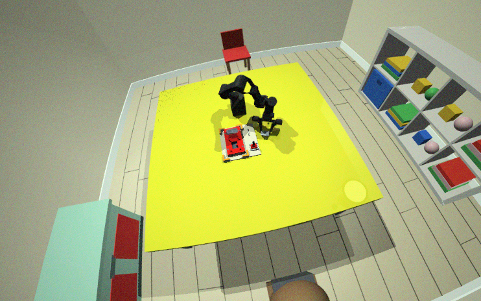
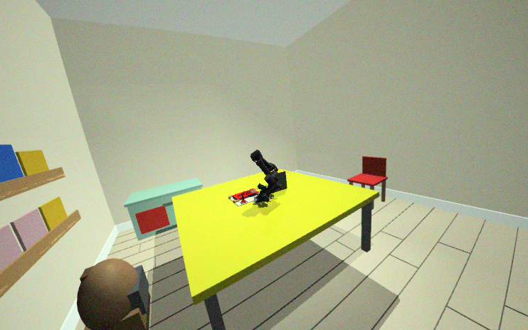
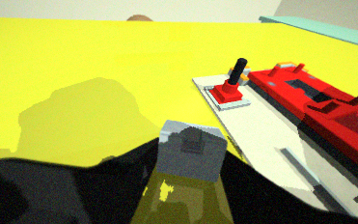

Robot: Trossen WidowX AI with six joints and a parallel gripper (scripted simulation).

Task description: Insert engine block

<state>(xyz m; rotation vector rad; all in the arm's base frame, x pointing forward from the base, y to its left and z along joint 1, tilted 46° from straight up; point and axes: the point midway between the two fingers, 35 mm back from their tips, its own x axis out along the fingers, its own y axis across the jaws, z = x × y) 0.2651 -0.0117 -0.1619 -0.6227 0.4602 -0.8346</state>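
Now: the engine block 1 cm above my gripper tip.
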